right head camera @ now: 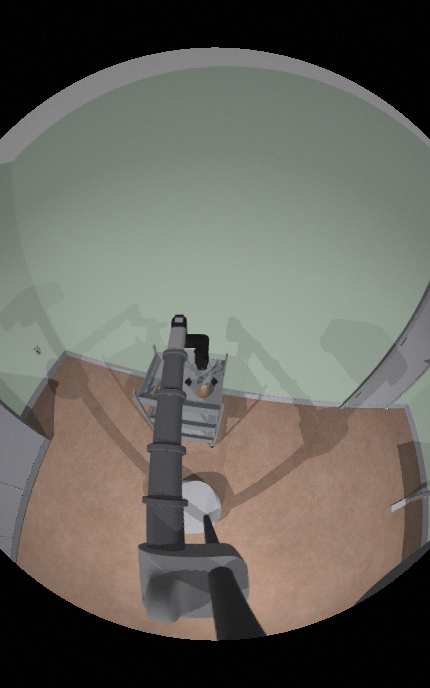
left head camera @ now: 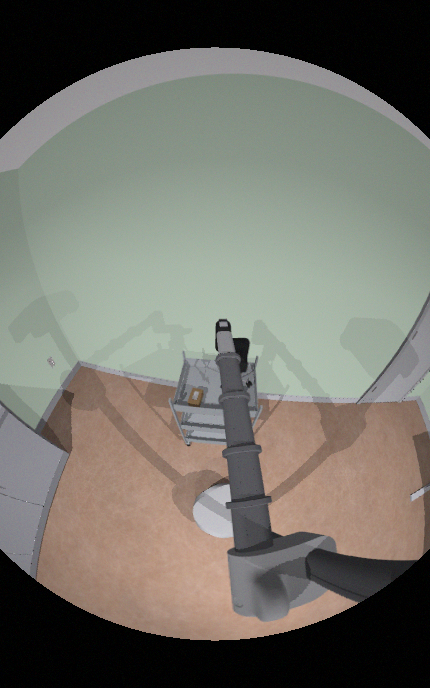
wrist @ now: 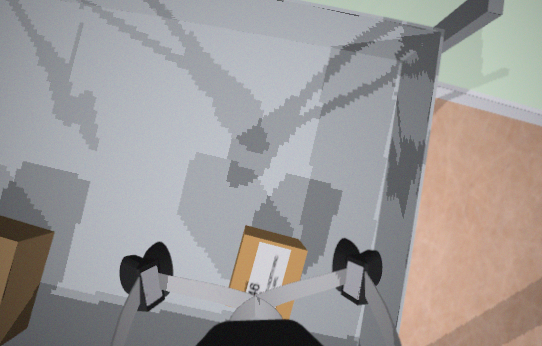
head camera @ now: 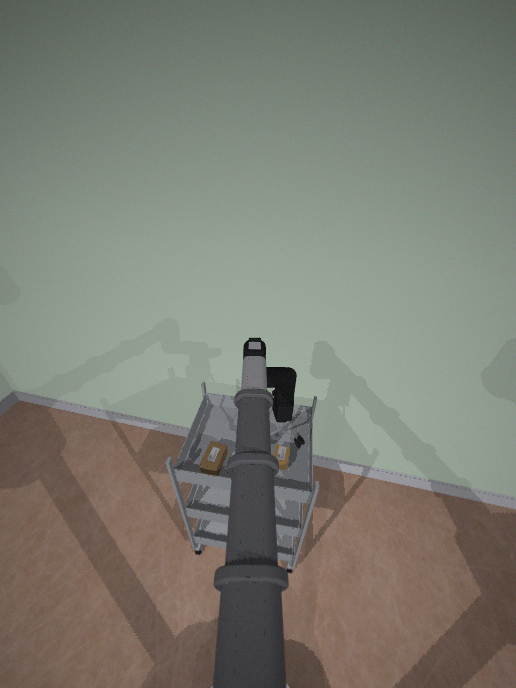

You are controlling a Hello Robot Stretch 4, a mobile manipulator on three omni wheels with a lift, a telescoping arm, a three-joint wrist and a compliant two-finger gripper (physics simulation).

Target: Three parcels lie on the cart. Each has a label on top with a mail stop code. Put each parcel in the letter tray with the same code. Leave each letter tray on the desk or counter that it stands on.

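Frame: origin at the robot's base, x back, y left, z down, level; centimetres.
Seen in the pictures: gripper, fingertip midpoint: (right head camera: 200, 384) (wrist: 253, 262) (head camera: 278, 445); robot's base at its link origin: (right head camera: 191, 505) (left head camera: 222, 509).
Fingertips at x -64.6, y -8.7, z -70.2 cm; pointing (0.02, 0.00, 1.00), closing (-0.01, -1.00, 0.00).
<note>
Pixels of each thing's top centre, then the offset from my fingertips to it. "pt": a spot on its surface instead.
- small tan parcel at its top centre: (wrist: 266, 278) (head camera: 281, 453) (right head camera: 202, 388) dx +1.6, dy -1.0, dz +1.7 cm
- larger brown parcel at its top centre: (head camera: 213, 454) (left head camera: 195, 394) dx +2.4, dy +21.7, dz +1.7 cm
- cart's corner post at a spot on its surface: (wrist: 470, 20) pt dx -16.4, dy -14.1, dz -3.3 cm
The grey cart (head camera: 298, 491) (left head camera: 202, 409) (right head camera: 202, 405) (wrist: 402, 225) stands by the green wall. A small tan parcel (head camera: 282, 452) (right head camera: 203, 390) (wrist: 240, 260) lies on its top shelf at the right; its label ends in "46" in the wrist view, the rest hidden by the gripper. A larger brown parcel (head camera: 213, 458) (left head camera: 195, 396) (wrist: 25, 280) lies to the left. A third parcel cannot be made out. My gripper (right head camera: 201, 381) (wrist: 253, 262) is open and empty above the small parcel, its fingertips spread wide to either side. No letter tray shows.
The cart's corner post (wrist: 470, 20) rises at the shelf's back right. My arm (head camera: 252, 511) (left head camera: 243, 456) (right head camera: 167, 456) reaches over the cart and hides part of it. A round white object (left head camera: 210, 512) (right head camera: 202, 502) is on the floor before the cart.
</note>
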